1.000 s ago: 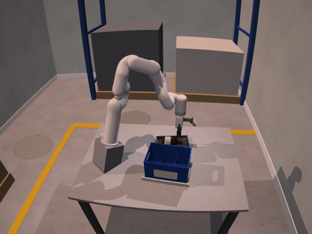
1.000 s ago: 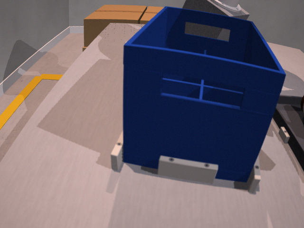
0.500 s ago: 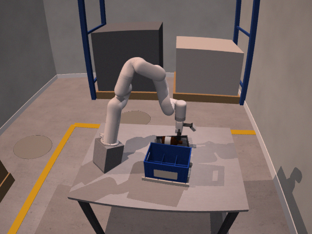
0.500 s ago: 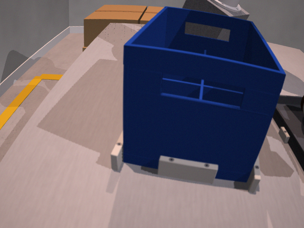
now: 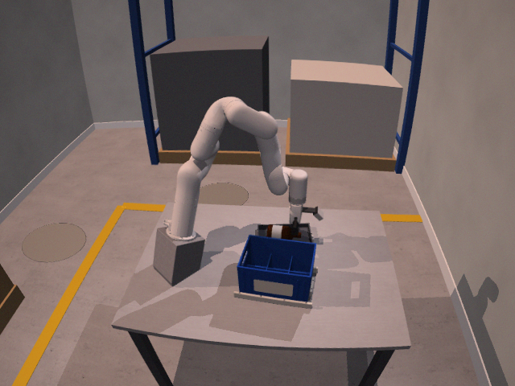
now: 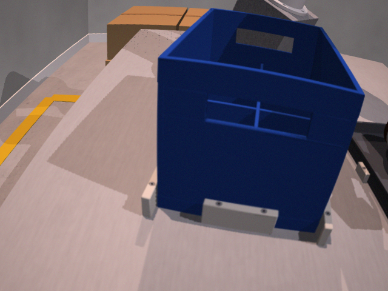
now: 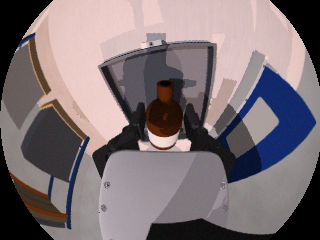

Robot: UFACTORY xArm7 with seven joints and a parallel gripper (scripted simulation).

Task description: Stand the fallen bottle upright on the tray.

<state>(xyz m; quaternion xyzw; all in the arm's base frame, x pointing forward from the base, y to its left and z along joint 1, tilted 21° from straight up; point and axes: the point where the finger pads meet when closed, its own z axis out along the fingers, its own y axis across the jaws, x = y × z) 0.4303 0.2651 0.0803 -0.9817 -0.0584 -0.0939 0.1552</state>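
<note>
Now: hand 5 cm past the brown bottle, 5 cm above it and 1 cm to the left of it. Round my hand: blue crate 28 cm to the right; then tray 7 cm below, 4 cm behind, 1 cm to the right.
</note>
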